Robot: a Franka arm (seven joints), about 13 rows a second.
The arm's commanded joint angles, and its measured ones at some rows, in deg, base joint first. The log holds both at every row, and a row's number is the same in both.
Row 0, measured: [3.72, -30.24, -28.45, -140.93, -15.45, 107.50, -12.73]
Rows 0 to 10, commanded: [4.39, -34.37, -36.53, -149.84, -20.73, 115.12, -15.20]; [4.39, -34.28, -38.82, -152.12, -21.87, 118.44, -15.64]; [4.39, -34.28, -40.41, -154.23, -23.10, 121.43, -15.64]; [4.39, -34.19, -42.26, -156.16, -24.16, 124.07, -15.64]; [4.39, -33.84, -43.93, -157.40, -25.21, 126.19, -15.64]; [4.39, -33.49, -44.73, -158.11, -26.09, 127.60, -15.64]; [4.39, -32.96, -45.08, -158.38, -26.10, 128.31, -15.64]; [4.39, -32.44, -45.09, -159.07, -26.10, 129.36, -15.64]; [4.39, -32.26, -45.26, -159.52, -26.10, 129.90, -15.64]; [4.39, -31.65, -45.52, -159.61, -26.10, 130.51, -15.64]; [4.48, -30.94, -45.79, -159.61, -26.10, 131.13, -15.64]
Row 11, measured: [3.97, -31.97, -44.63, -158.85, -24.75, 128.66, -15.11]
